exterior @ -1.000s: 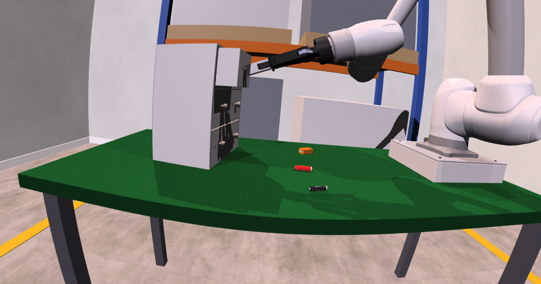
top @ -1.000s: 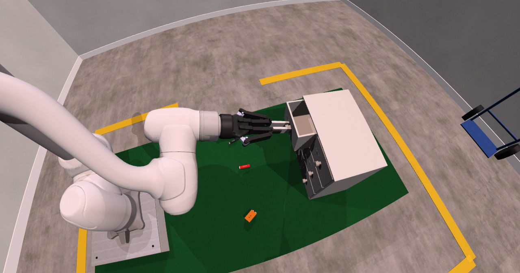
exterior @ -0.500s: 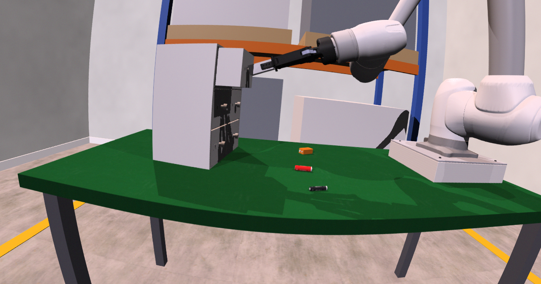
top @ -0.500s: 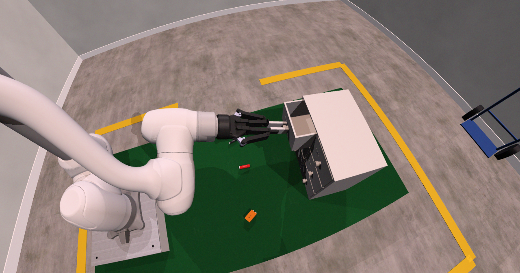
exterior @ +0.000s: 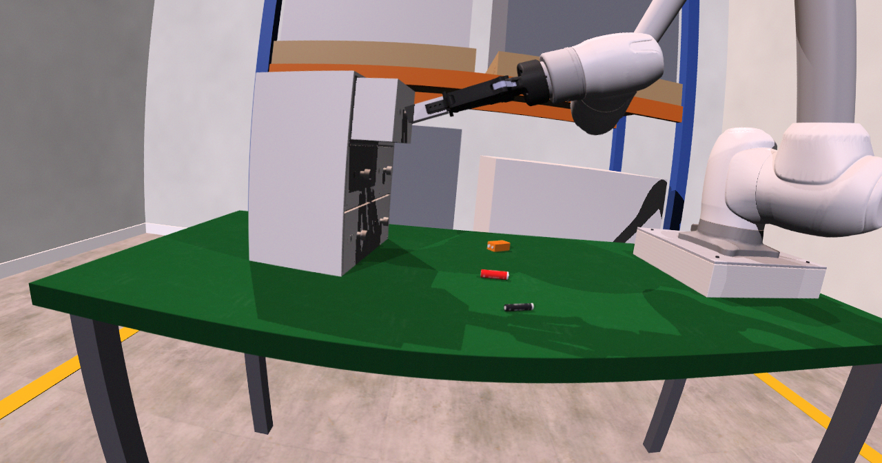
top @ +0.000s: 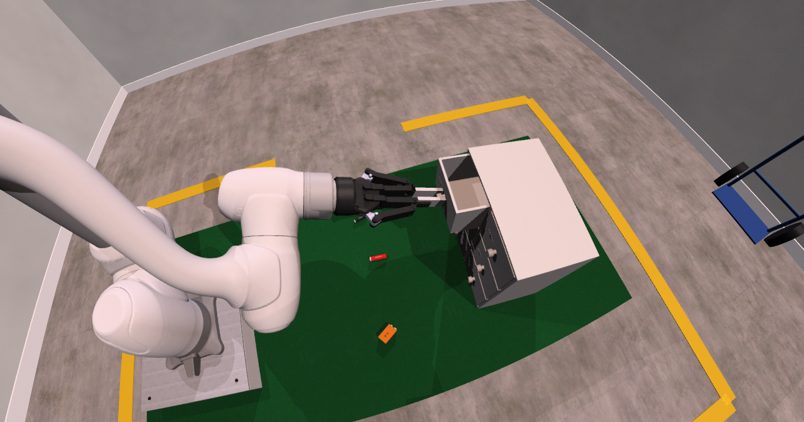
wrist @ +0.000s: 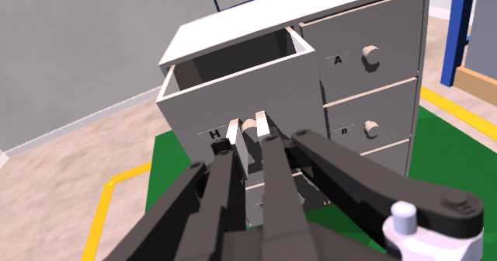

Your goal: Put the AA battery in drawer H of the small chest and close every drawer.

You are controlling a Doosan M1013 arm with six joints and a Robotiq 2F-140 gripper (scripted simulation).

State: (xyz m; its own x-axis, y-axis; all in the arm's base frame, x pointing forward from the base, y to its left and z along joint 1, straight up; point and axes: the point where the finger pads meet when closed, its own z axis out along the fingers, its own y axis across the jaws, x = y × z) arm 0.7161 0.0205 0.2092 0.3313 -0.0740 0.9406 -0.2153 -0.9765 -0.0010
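Right now my hand is 140 mm past the red cylinder, 10 mm to the right of it and 270 mm above it. Also, from my hand: black AA battery (150 mm behind, 160 mm to the left, 280 mm below); then drawer marked H (120 mm ahead, 30 mm to the right, 30 mm below); then orange block (190 mm behind, 200 mm to the right, 270 mm below).
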